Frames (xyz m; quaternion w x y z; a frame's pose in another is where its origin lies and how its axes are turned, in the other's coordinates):
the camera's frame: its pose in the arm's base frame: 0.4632 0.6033 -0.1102 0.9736 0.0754 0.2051 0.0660
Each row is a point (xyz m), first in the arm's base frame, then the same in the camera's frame.
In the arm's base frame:
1: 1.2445 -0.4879 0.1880
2: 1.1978 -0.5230 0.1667
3: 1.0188 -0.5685 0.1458
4: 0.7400 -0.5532 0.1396
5: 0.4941 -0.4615 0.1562
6: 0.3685 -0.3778 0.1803
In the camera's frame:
1: 0.4187 -1.0937 0.7202
2: 0.3790 -1.1272 0.6860
3: 0.2175 -1.1580 0.5993
4: -0.0306 -1.1168 0.4777
5: -0.2455 -1.0001 0.3811
6: -0.3555 -0.9016 0.3415

